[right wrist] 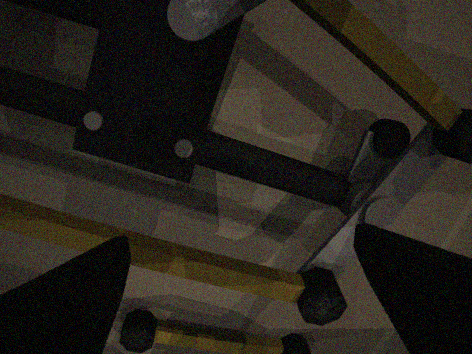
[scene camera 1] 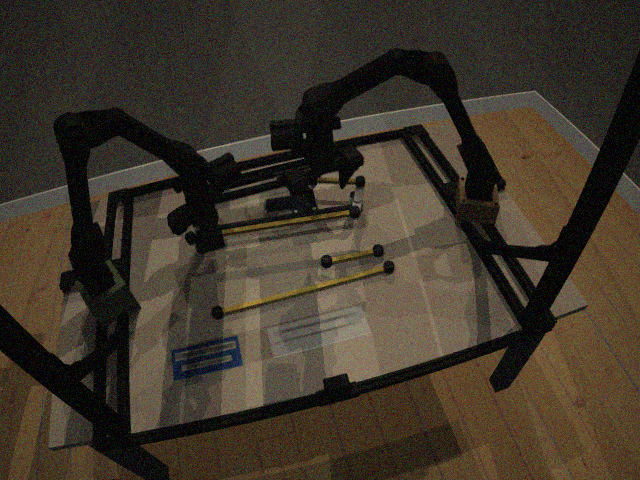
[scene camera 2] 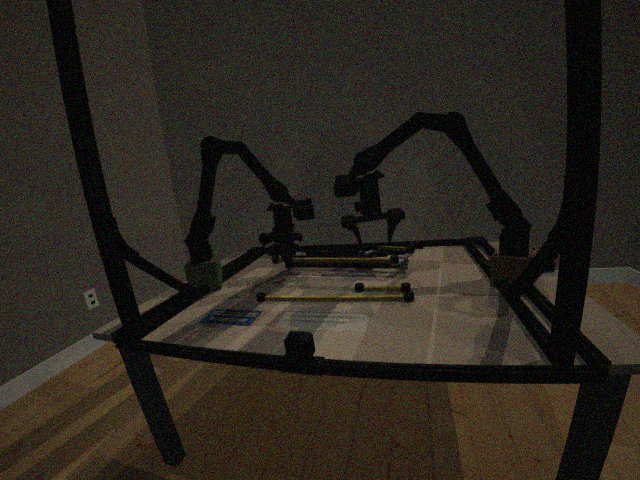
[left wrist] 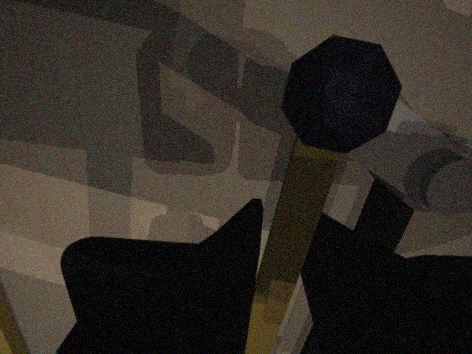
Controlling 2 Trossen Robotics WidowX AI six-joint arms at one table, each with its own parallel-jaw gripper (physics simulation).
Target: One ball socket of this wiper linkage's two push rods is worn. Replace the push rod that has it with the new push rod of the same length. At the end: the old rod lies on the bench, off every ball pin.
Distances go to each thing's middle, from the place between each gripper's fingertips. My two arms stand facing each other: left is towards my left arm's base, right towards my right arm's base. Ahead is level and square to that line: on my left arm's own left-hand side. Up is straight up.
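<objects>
You'd find the wiper linkage [scene camera 1: 301,207] 40 mm ahead of my left hand and 170 mm to the right of it.
From my right hand, I see the wiper linkage 12 cm to the left, 4 cm ahead and 6 cm below. Going by its middle, the linkage is nearer to my right hand than to my left hand.
</objects>
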